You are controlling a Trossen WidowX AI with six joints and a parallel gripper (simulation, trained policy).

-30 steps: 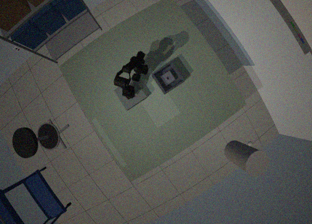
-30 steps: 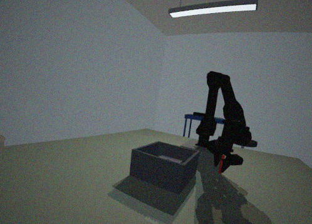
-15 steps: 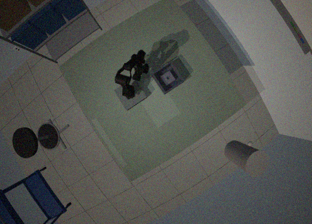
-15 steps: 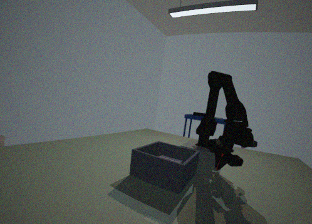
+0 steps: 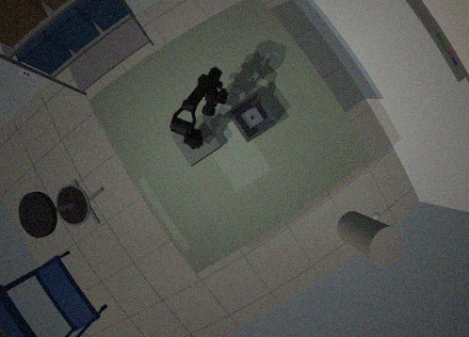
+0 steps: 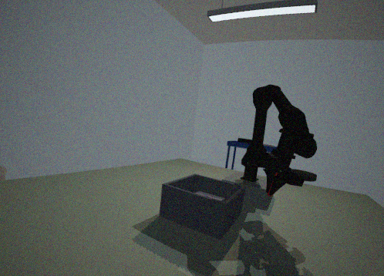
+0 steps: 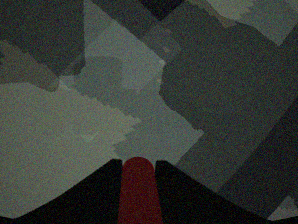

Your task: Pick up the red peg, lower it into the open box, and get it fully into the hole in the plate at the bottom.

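Right now my gripper tip is 16 cm short of the plate, 14 cm to the left of it and 3 cm above it. Also, from my gripper tip: dark box: 16 cm ahead, 14 cm to the right, 5 cm below; then red peg: 1 cm to the left, 3 cm above.
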